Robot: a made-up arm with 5 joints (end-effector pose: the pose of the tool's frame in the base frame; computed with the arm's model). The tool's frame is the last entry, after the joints.
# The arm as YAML. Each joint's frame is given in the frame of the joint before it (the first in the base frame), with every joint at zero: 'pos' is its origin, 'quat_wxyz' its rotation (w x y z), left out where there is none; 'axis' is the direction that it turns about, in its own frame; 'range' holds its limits. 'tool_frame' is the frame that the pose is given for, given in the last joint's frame.
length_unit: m
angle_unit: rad
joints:
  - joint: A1
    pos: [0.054, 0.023, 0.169]
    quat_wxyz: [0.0, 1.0, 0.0, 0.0]
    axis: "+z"
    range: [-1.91, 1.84]
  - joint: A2
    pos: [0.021, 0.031, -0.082]
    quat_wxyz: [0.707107, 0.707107, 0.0, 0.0]
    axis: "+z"
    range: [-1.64, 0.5]
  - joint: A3
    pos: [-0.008, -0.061, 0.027]
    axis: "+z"
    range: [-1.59, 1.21]
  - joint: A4
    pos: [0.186, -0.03, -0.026]
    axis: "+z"
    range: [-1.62, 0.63]
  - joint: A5
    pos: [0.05, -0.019, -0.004]
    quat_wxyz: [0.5, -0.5, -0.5, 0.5]
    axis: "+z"
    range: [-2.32, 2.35]
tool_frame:
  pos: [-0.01, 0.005, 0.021]
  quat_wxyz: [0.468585, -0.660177, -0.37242, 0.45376]
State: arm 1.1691 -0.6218 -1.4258 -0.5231 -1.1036
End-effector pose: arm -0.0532 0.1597 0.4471 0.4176 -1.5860 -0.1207
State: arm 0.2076 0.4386 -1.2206 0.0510 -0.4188
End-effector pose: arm 0.1965 -0.0506 0.5008 0.8900 -0.1400 -1.1208
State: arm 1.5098 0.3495 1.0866 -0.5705 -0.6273
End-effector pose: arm 0.0179 -0.1057 0.1243 -1.4009 -1.2147 2.4633
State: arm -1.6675 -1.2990 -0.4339 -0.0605 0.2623
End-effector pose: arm 0.1031 -0.1080 0.4601 1.6478 -0.1150 0.2926
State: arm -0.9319 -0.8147 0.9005 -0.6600 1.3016
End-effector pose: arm 0.1754 0.1433 0.3390 -0.0648 -1.0465 -0.7094
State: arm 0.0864 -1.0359 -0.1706 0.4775 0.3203
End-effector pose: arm 0.0552 -0.0128 0.5014 0.3364 -0.5330 -1.3732
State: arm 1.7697 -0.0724 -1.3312 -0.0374 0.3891
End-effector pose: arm 0.0230 0.0457 0.5323 0.5294 1.7990 2.4869
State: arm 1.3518 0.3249 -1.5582 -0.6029 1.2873
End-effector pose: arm 0.0360 -0.0147 0.5178 0.7442 1.7687 1.7989
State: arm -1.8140 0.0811 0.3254 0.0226 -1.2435
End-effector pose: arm 0.0413 0.2613 0.2703 -0.4498 1.5355 0.1720
